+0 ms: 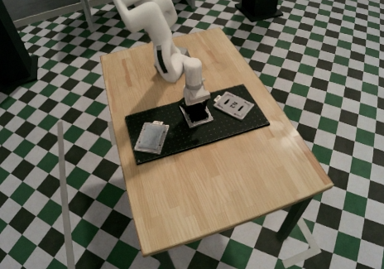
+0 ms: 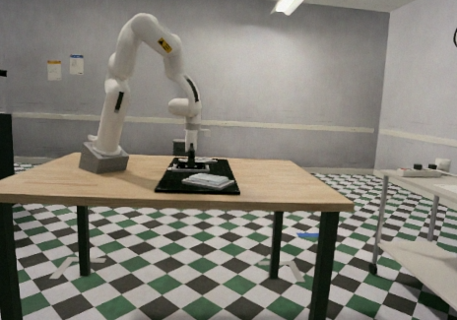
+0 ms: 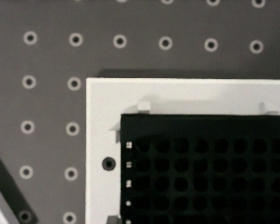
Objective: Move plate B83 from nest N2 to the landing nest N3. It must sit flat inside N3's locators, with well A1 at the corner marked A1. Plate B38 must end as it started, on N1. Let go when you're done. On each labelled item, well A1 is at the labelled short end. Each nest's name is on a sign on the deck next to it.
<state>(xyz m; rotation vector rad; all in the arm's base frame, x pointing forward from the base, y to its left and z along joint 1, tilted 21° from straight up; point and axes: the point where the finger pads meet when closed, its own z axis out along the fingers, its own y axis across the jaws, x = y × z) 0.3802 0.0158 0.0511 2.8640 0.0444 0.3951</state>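
Right now the dark plate is 1 cm below my hand. From my hand the other things lie so: pale grey plate (24 cm to the right, 7 cm ahead, 1 cm below).
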